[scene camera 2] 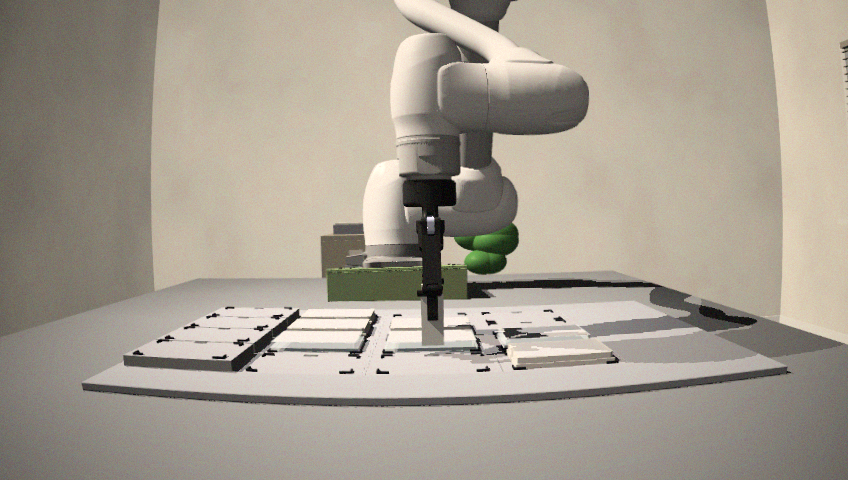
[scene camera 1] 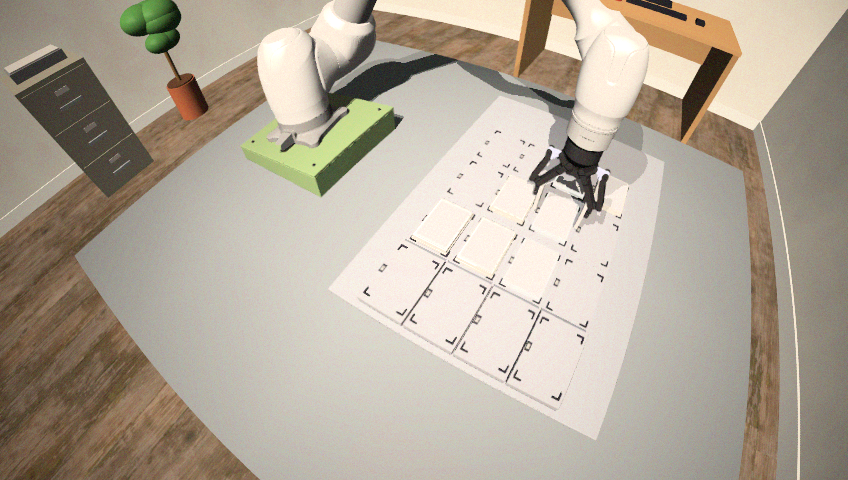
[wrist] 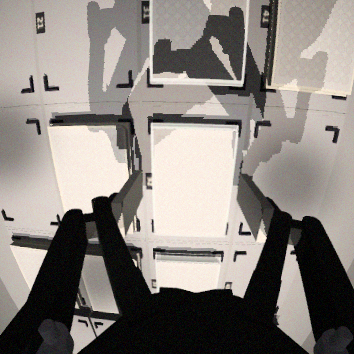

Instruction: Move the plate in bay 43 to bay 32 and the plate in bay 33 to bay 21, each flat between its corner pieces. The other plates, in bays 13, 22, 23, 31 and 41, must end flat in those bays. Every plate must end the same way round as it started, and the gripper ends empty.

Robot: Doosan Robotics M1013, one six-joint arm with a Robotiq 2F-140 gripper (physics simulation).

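Where they show: gripper, fingertip midpoint: (scene camera 2: 432, 336) (scene camera 1: 556, 214) (wrist: 189, 184); arm's base at its link origin: (scene camera 2: 395, 266) (scene camera 1: 308, 125).
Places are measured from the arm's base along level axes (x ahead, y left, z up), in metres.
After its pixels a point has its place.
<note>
My gripper (scene camera 1: 559, 211) @[x 0.705, y -0.046, z -0.040 m] (scene camera 2: 432, 333) @[x 0.705, y -0.046, z -0.040 m] (wrist: 189, 184) @[x 0.705, y -0.046, z -0.040 m] is open, its fingers apart on both sides of the pale plate in bay 32 (scene camera 1: 554, 221) @[x 0.703, y -0.072, z -0.038 m] (scene camera 2: 410, 343) @[x 0.742, y -0.084, z -0.040 m] (wrist: 192, 160) @[x 0.711, y -0.020, z -0.038 m]. That plate looks flat between its corner pieces. The plate in bay 33 (scene camera 1: 529, 268) @[x 0.671, y -0.218, z -0.038 m] (scene camera 2: 309, 342) @[x 0.715, y -0.222, z -0.039 m] (wrist: 187, 274) @[x 0.684, y -0.172, z -0.038 m] lies flat. Bay 43 (scene camera 1: 572, 291) @[x 0.774, y -0.231, z -0.053 m] and bay 21 (wrist: 82, 50) @[x 0.624, y 0.102, z -0.053 m] hold no plate. Other plates lie in bay 22 (scene camera 1: 512, 199) @[x 0.595, y -0.043, z -0.038 m] (wrist: 87, 165) @[x 0.604, y -0.008, z -0.038 m], bay 23 (scene camera 1: 486, 246) @[x 0.571, y -0.197, z -0.038 m], bay 13 (scene camera 1: 443, 226) @[x 0.469, y -0.180, z -0.038 m], bay 31 (wrist: 197, 30) @[x 0.732, y 0.092, z -0.038 m] and bay 41 (scene camera 1: 616, 197) @[x 0.856, y 0.076, z -0.038 m] (scene camera 2: 559, 352) @[x 0.868, y 0.082, z -0.038 m] (wrist: 310, 55) @[x 0.829, y 0.062, z -0.038 m]. The gripper partly hides bay 31 in scene camera 1.
A raised block (scene camera 2: 178, 361) @[x 0.803, y -0.395, z -0.042 m] with four marked bays stands at one end of the pale board (scene camera 1: 618, 333) @[x 0.886, y -0.294, z -0.052 m] (scene camera 2: 440, 386) @[x 0.915, y -0.080, z -0.053 m]. The arm stands on a green base (scene camera 1: 357, 139) @[x 0.179, y -0.024, z 0.008 m] (scene camera 2: 368, 285) @[x 0.167, y -0.087, z -0.026 m]. A desk (scene camera 1: 708, 38), a plant (scene camera 1: 151, 20) and a cabinet (scene camera 1: 83, 113) stand beyond.
</note>
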